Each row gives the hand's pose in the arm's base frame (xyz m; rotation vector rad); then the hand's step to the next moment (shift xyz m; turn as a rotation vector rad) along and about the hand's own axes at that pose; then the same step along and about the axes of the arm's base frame.
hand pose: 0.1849 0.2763 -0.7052 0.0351 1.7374 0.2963
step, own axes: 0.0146 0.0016 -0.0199 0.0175 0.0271 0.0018
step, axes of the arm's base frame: -0.0223 0.0008 -0.0106 -0.0054 0.0298 -0.0113
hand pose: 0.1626 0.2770 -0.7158 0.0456 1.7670 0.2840
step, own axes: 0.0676 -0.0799 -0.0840 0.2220 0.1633 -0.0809
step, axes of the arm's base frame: -0.0861 -0.0788 -0.0663 -0.1468 0.1859 -0.1624
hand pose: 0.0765 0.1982 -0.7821 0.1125 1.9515 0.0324
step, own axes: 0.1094 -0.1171 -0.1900 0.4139 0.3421 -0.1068
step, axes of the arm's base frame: -0.2240 -0.1004 -0.0389 -0.2305 0.3827 -0.3165
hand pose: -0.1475 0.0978 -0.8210 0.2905 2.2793 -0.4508
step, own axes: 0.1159 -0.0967 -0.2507 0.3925 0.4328 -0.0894
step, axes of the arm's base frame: -0.2758 0.0217 0.0954 -0.1735 0.4569 -0.3324
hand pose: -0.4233 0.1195 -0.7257 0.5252 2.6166 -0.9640
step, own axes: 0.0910 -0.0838 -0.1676 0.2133 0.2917 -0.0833
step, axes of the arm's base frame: -0.1429 0.0737 0.1325 -0.0750 0.3114 -0.1868
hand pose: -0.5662 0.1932 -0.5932 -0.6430 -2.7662 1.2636
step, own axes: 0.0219 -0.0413 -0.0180 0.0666 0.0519 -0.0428
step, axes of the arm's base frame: -0.0311 -0.0029 0.0392 -0.0340 0.0864 -0.0185
